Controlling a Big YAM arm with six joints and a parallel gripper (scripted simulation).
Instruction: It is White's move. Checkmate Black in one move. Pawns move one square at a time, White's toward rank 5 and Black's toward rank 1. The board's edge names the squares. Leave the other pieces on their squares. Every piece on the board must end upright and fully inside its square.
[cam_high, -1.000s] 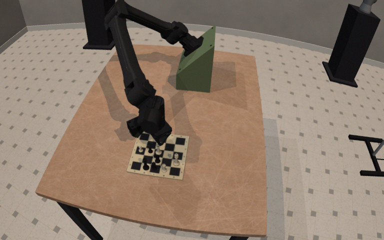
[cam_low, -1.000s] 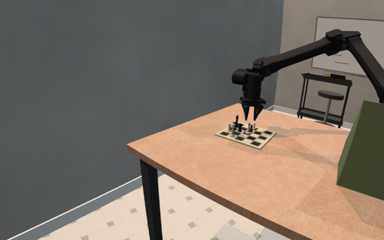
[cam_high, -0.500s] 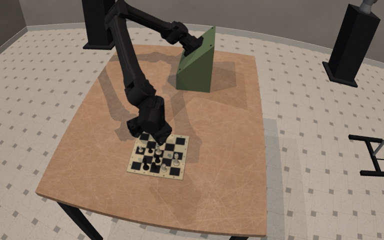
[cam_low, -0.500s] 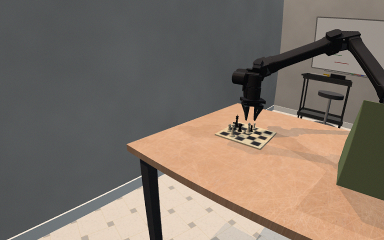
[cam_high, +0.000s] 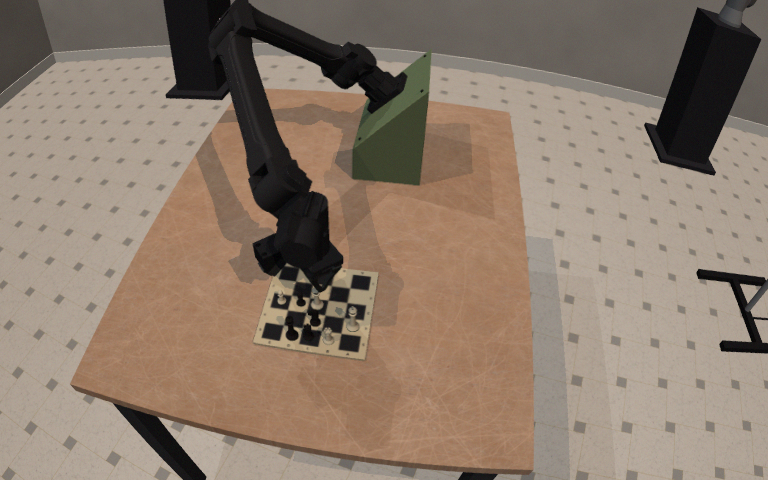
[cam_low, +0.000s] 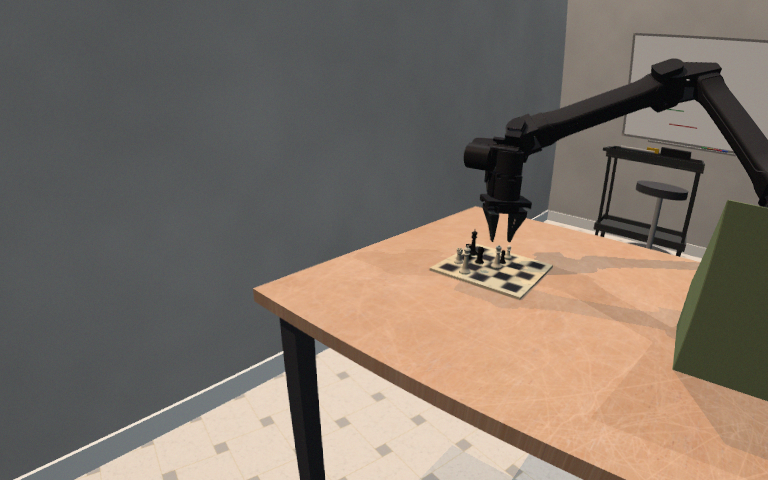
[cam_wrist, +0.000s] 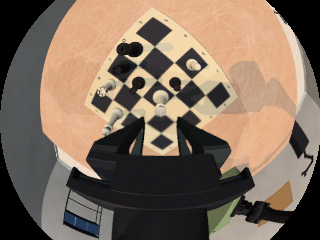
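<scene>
Now: hand 1 cm short of the chessboard and 7 cm above it. Round my hand: tall white piece (4 cm ahead, 8 cm to the left, 4 cm below); white pawn (1 cm ahead, 8 cm to the right, 6 cm below); black piece (9 cm ahead, 3 cm to the right, 4 cm below).
</scene>
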